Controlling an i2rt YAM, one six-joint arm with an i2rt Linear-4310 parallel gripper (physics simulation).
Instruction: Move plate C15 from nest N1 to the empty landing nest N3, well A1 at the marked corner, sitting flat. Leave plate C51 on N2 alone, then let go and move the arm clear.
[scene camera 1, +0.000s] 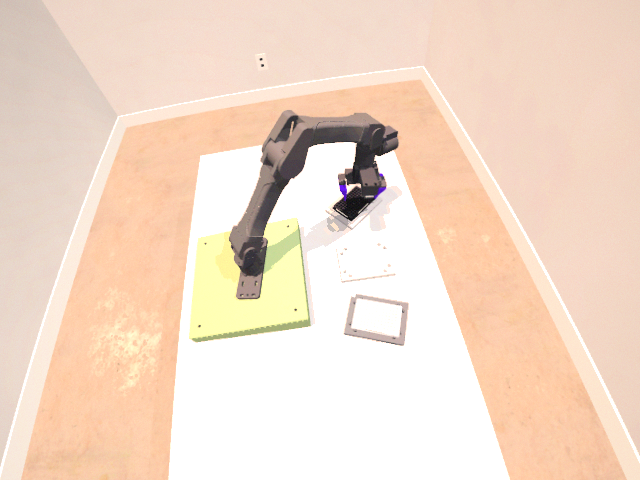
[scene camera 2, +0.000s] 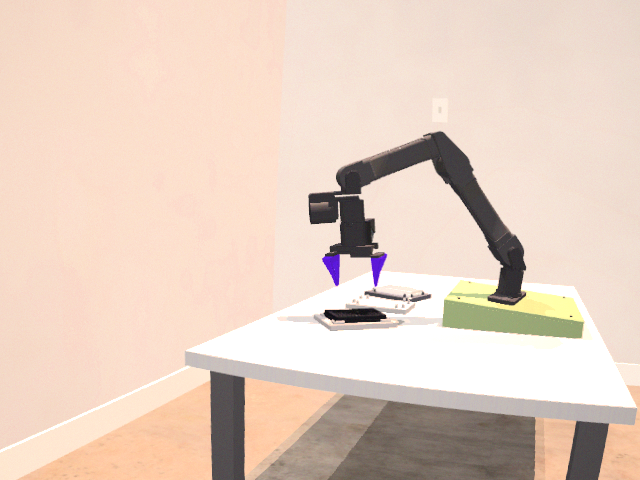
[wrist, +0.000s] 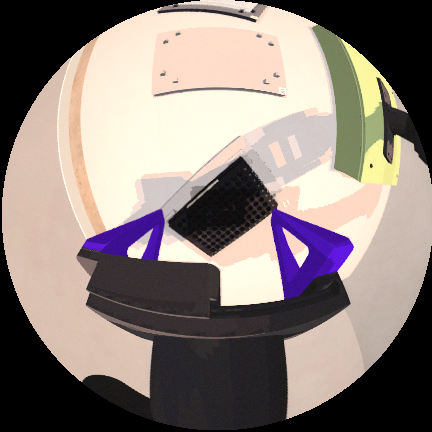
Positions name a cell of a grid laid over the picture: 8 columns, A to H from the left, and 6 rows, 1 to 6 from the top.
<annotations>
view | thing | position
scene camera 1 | black perforated plate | E3
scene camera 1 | grey-framed white tray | E4
</annotations>
